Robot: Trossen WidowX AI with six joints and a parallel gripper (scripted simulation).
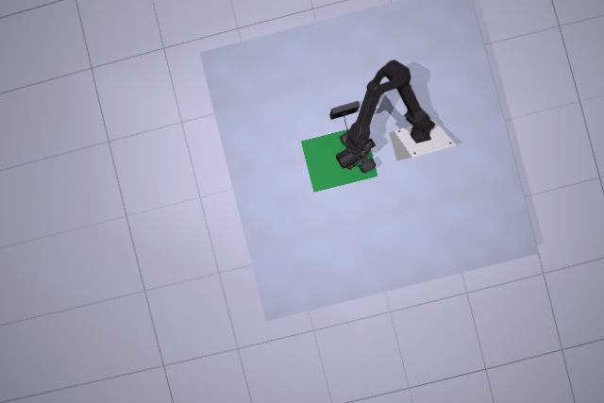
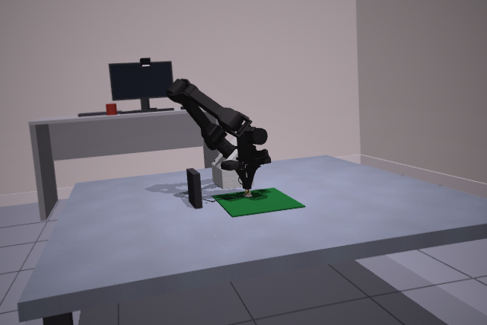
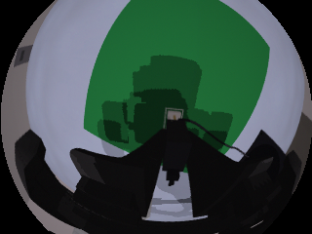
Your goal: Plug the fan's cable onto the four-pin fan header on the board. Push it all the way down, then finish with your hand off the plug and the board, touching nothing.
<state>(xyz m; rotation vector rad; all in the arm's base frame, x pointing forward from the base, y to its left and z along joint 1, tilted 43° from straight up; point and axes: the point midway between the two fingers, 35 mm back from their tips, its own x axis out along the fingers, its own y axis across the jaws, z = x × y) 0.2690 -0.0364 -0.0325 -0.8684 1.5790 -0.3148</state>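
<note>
Right now my gripper tip is 1 cm past the four-pin header and 4 cm above it. Round my gripper tip: black fan plug 1 cm behind, 1 cm above; then black fan 19 cm to the right, 2 cm above; then green board 7 cm ahead, 1 cm to the left, 6 cm below.
</note>
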